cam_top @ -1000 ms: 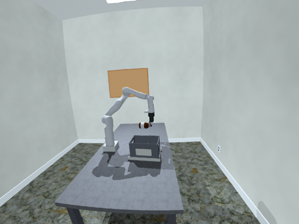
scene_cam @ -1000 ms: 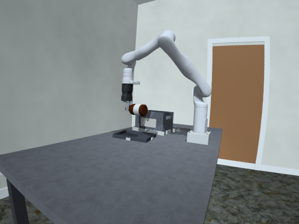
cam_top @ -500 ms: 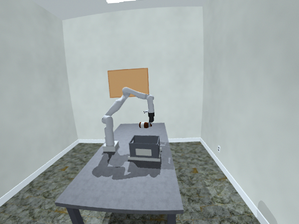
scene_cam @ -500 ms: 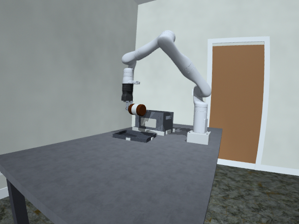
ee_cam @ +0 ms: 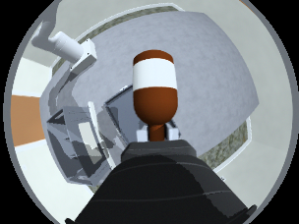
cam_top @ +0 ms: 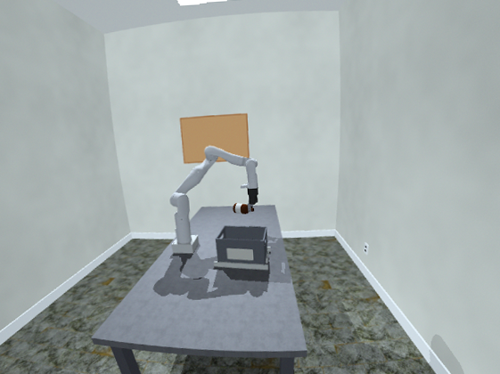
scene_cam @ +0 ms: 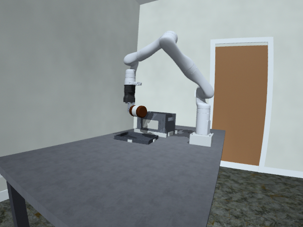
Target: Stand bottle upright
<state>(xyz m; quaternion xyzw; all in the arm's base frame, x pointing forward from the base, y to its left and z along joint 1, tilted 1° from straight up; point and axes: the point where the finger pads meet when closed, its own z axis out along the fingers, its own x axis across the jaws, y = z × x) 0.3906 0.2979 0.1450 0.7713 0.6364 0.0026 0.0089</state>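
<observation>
My gripper is now 5 cm past the bottle, 1 cm to the right of it and 1 cm above it. The rest, counted from my hand: tray: 2 cm behind, 5 cm to the right, 19 cm below; crate: 3 cm ahead, 34 cm to the right, 12 cm below.
</observation>
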